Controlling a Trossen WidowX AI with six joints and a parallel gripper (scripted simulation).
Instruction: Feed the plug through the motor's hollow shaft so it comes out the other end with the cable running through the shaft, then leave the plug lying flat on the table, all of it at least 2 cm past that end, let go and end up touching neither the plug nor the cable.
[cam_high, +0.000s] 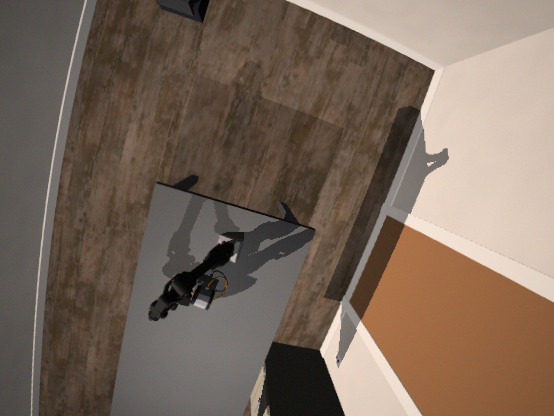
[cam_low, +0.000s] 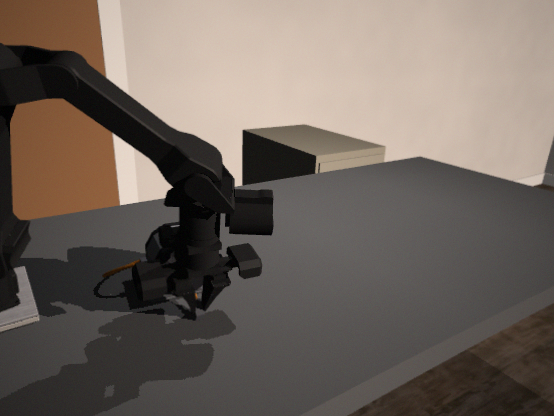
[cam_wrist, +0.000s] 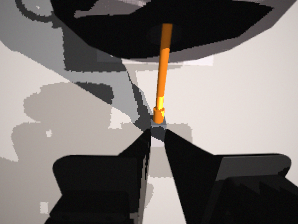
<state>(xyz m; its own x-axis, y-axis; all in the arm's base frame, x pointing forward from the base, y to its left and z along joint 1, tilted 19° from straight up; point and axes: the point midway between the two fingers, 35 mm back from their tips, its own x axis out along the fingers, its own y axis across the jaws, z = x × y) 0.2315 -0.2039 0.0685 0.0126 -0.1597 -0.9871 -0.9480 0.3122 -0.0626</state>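
The thin grey plate lies 120 mm to the left of my hand, 40 mm below it and 40 mm ahead of it. From my hand the other things lie so: grey plug: 30 mm below, 10 mm to the left.
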